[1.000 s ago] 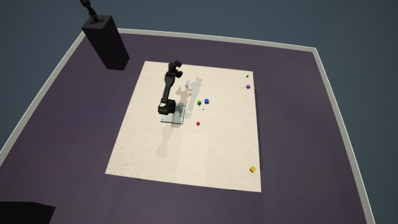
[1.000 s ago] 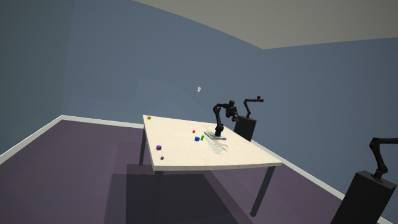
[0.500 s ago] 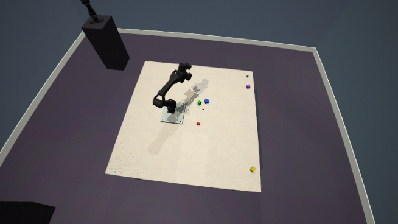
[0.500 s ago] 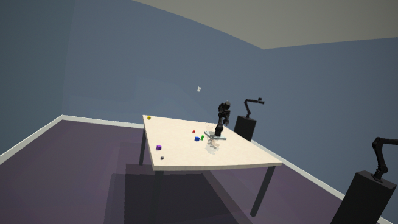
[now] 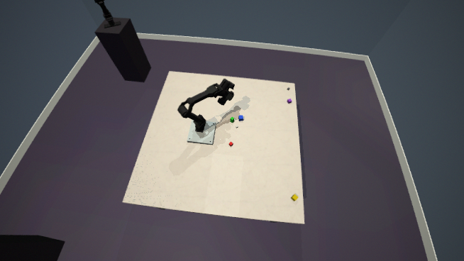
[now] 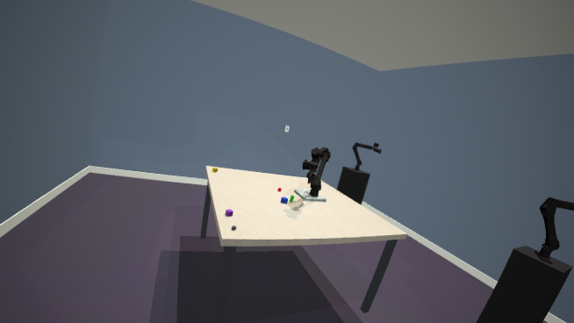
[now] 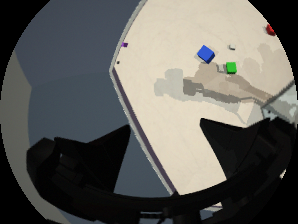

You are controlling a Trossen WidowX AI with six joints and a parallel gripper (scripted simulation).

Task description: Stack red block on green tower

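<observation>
My gripper tip is 35 cm to the left of the red block, 20 cm above it and 5 cm short of it. The rest, counted from my gripper tip: purple block: 54 cm ahead, 20 cm below, 17 cm to the left; then blue block: 20 cm below, 11 cm ahead, 9 cm to the right; then small dark block: 54 cm ahead, 33 cm to the left, 21 cm below.
</observation>
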